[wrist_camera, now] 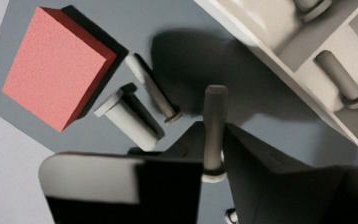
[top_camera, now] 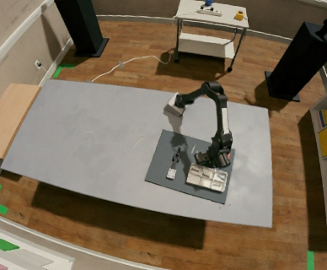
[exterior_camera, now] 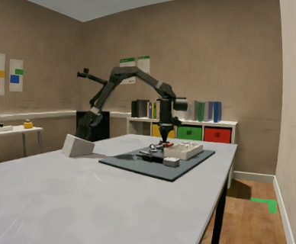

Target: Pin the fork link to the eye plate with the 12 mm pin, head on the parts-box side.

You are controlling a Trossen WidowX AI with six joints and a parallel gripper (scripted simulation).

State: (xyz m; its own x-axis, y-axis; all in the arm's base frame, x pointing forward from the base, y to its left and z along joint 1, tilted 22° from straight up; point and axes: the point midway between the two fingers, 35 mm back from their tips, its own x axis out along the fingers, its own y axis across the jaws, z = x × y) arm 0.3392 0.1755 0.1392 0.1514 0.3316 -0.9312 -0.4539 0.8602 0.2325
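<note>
My gripper is now 190 mm to the left of the eye plate, 70 mm above it and 30 mm short of it. Also, from my hand: mat: 80 mm to the right, 80 mm below, 30 mm ahead; then headed pin: 30 mm below; then thick pin: 70 mm below, 70 mm behind, 10 mm to the left.
</note>
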